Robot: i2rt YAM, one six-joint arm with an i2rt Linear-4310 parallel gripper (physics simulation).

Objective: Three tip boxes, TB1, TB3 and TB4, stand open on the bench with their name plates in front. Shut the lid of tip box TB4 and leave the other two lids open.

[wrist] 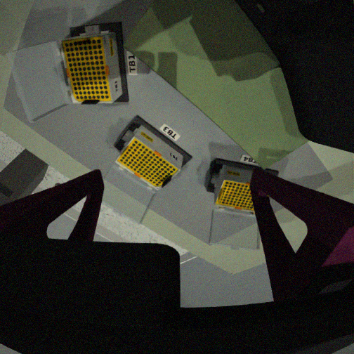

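Note:
Tip box TB1 (87, 70) stands open at the upper left, its clear lid (40, 80) folded out to the left. Tip box TB3 (148, 162) stands open near the middle, its clear lid (129, 196) folded out toward the lower left. Tip box TB4 (235, 195) stands open at the right, partly hidden behind the right finger; its clear lid (234, 231) is folded out toward the bottom of the view. All three have yellow tip racks. Name plates TB1 (132, 64), TB3 (170, 132) and TB4 (247, 159) lie beside them. My gripper (176, 177) is wide open and empty, above the boxes.
A green surface (220, 110) with dark shadows lies beyond the grey bench area (150, 107). A large black shape (315, 65) fills the upper right. A dark block (24, 172) shows at the left edge, beside a speckled light strip.

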